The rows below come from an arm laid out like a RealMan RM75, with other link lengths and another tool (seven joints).
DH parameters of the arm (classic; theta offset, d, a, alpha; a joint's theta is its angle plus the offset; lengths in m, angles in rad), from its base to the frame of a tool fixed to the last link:
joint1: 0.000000 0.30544 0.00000 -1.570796
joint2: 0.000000 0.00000 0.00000 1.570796
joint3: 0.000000 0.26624 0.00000 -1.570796
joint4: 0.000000 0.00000 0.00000 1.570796
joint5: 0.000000 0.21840 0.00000 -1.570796
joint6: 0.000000 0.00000 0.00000 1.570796
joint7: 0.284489 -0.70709 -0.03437 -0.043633
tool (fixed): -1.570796 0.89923 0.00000 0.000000
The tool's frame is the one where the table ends.
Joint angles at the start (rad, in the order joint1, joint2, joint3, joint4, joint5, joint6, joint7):
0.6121 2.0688 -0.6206 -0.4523 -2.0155 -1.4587 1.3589
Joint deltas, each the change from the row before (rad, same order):
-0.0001 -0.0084 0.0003 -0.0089 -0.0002 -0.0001 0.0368
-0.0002 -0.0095 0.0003 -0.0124 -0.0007 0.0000 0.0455
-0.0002 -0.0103 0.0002 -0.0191 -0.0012 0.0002 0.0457
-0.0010 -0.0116 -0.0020 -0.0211 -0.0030 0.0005 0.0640
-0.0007 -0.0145 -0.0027 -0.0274 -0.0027 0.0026 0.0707
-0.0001 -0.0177 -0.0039 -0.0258 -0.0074 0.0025 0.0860
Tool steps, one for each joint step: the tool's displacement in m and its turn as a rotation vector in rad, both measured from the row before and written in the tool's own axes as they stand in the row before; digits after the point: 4 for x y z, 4 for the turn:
0.0037 -0.0046 -0.0039 0.0014 0.0108 0.0244
0.0043 -0.0058 -0.0046 0.0019 0.0134 0.0294
0.0045 -0.0073 -0.0055 0.0028 0.0170 0.0230
0.0053 -0.0079 -0.0060 0.0010 0.0194 0.0387
0.0059 -0.0105 -0.0075 0.0038 0.0259 0.0376
0.0067 -0.0109 -0.0080 0.0006 0.0290 0.0514

